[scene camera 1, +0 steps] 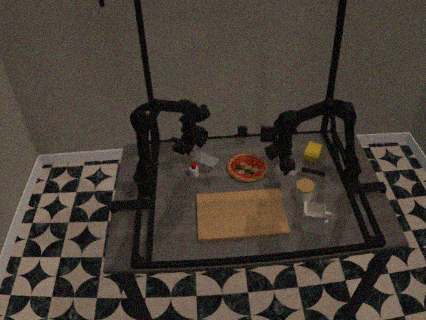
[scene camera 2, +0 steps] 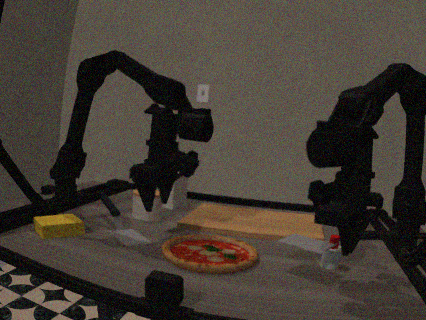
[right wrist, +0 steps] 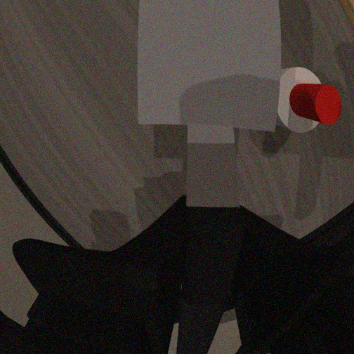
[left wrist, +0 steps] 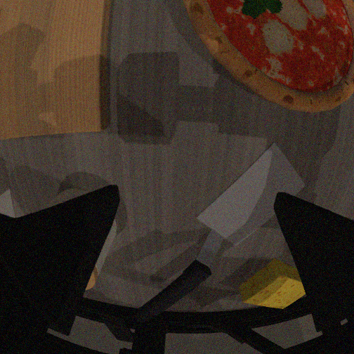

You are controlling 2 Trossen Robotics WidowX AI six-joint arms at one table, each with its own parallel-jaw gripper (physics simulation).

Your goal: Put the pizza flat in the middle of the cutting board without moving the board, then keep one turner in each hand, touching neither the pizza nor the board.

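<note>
The pizza (scene camera 1: 247, 167) (scene camera 2: 210, 254) (left wrist: 280, 50) lies flat on the table, apart from the wooden cutting board (scene camera 1: 242, 215) (scene camera 2: 250, 220) (left wrist: 50, 95). My right gripper (scene camera 1: 181, 150) (scene camera 2: 348, 250) (right wrist: 203, 203) is shut on the dark handle of one turner (scene camera 1: 207, 159) (scene camera 2: 302, 243) (right wrist: 210, 50), which is raised a little above the table, blade pointing away from the fingers. My left gripper (scene camera 1: 286, 171) (scene camera 2: 156, 206) (left wrist: 200, 197) is open and hangs above the other turner (scene camera 1: 313, 171) (scene camera 2: 131, 237) (left wrist: 237, 205), which lies on the table. Its blade is partly hidden in scene camera 1.
A small bottle with a red cap (scene camera 1: 194, 166) (scene camera 2: 334, 241) (right wrist: 315, 103) stands beside the right turner's blade. A yellow sponge (scene camera 1: 313, 150) (scene camera 2: 59, 226) (left wrist: 275, 287), a tan-lidded jar (scene camera 1: 305, 185) and a pale container (scene camera 1: 315, 209) are on the left arm's side.
</note>
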